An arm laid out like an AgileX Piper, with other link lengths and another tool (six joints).
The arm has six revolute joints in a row. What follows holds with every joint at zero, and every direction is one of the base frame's. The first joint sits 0.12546 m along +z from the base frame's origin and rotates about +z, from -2.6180 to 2.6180 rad. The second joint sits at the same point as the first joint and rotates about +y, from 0.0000 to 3.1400 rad. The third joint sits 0.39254 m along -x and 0.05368 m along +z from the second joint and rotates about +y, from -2.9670 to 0.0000 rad. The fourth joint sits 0.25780 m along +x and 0.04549 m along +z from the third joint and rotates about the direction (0.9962, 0, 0.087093), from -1.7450 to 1.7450 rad. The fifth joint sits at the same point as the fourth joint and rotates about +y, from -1.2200 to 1.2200 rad. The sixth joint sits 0.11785 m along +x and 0.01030 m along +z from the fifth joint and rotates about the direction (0.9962, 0, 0.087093), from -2.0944 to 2.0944 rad. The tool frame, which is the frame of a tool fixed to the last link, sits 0.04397 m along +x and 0.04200 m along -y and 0.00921 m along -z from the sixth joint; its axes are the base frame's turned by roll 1.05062, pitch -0.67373 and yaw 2.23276 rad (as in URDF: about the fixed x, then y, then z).
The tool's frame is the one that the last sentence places.
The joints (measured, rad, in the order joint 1, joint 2, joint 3, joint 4, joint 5, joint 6), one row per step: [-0.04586, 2.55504, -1.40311, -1.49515, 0.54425, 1.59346]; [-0.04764, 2.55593, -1.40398, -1.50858, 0.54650, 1.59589]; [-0.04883, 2.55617, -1.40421, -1.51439, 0.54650, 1.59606]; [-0.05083, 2.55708, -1.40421, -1.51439, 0.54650, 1.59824]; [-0.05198, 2.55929, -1.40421, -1.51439, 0.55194, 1.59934]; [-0.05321, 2.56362, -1.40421, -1.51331, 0.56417, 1.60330]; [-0.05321, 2.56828, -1.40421, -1.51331, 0.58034, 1.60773]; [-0.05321, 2.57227, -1.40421, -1.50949, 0.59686, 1.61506]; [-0.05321, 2.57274, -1.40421, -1.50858, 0.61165, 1.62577]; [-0.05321, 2.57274, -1.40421, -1.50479, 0.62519, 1.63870]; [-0.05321, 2.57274, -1.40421, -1.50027, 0.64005, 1.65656]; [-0.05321, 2.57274, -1.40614, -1.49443, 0.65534, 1.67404]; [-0.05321, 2.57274, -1.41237, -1.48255, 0.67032, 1.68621]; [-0.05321, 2.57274, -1.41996, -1.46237, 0.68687, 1.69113]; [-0.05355, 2.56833, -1.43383, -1.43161, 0.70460, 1.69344]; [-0.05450, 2.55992, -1.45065, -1.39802, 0.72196, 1.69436]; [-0.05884, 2.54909, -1.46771, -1.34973, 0.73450, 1.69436]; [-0.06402, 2.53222, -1.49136, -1.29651, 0.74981, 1.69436]
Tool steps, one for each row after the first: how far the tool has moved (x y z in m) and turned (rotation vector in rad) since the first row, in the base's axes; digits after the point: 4 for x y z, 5 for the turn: [0.0010, -0.0015, 0.0006, -0.00758, -0.00073, 0.00702]; [0.0015, -0.0023, 0.0009, -0.01033, -0.00068, 0.01078]; [0.0010, -0.0033, 0.0003, -0.00950, -0.00093, 0.00712]; [0.0001, -0.0045, -0.0004, -0.01372, 0.00127, 0.00252]; [-0.0019, -0.0064, -0.0016, -0.02223, 0.00474, -0.00850]; [-0.0039, -0.0081, -0.0025, -0.03458, 0.00867, -0.01952]; [-0.0063, -0.0096, -0.0033, -0.04452, 0.01030, -0.03618]; [-0.0079, -0.0109, -0.0023, -0.05338, 0.00627, -0.05202]; [-0.0097, -0.0120, -0.0014, -0.05912, 0.00033, -0.07142]; [-0.0118, -0.0131, -0.0006, -0.06411, -0.00840, -0.09570]; [-0.0134, -0.0141, 0.0006, -0.06911, -0.01890, -0.12102]; [-0.0142, -0.0151, 0.0023, -0.07277, -0.03049, -0.14768]; [-0.0155, -0.0160, 0.0040, -0.07622, -0.03855, -0.17706]; [-0.0154, -0.0168, 0.0085, -0.07583, -0.05469, -0.21511]; [-0.0143, -0.0176, 0.0154, -0.07302, -0.07623, -0.25525]; [-0.0146, -0.0189, 0.0220, -0.05789, -0.09876, -0.30845]; [-0.0131, -0.0204, 0.0327, -0.03974, -0.13234, -0.36783]
